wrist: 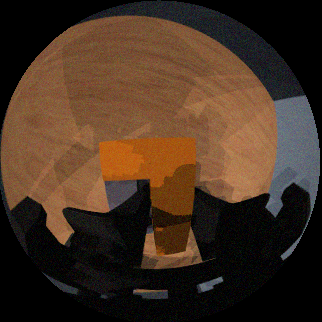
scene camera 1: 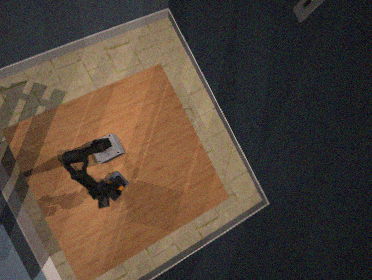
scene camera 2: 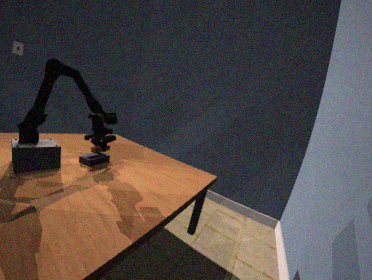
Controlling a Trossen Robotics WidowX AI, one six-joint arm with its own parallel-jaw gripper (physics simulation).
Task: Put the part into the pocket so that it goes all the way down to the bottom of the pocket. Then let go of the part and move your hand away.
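Places are measured from the arm's base along level axes (x right, y ahead, z up), in millimetres.
Pixels of known places: gripper, between the fingertips: [wrist: 165, 186] [scene camera 1: 115, 188] [scene camera 2: 102, 151]; arm's base, origin of its link: [scene camera 1: 105, 143] [scene camera 2: 28, 142].
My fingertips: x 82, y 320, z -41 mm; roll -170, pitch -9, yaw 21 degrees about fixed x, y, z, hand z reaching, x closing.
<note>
Ahead of a thing's pixels: the offset from my fingertips to its top centre. Level surfaces: height alone.
The orange L-shaped part @(dx -12, dy -16, dz +37 mm) [scene camera 1: 120, 188] [scene camera 2: 96, 149] [wrist: 172, 156] is held between the fingers of my gripper [scene camera 2: 99, 147] [wrist: 165, 186], which is shut on one arm of the L. The dark grey block with the pocket @(dx -18, dy -31, dz -27 mm) [scene camera 1: 119, 177] [scene camera 2: 94, 159] [wrist: 120, 193] lies on the table. In scene camera 2 the part is above the block's top. In the wrist view the part and the left finger cover most of the block, and a patch of it shows inside the L's corner. The pocket's outline is hidden there.
The arm's grey base box [scene camera 1: 118, 148] [scene camera 2: 36, 156] stands on the wooden table @(dz -63 mm) [scene camera 1: 160, 105] [scene camera 2: 165, 187] near the block. The arm reaches over from it. The table's edge and a dark leg [scene camera 2: 198, 215] show in scene camera 2. Shadows cross the tabletop.
</note>
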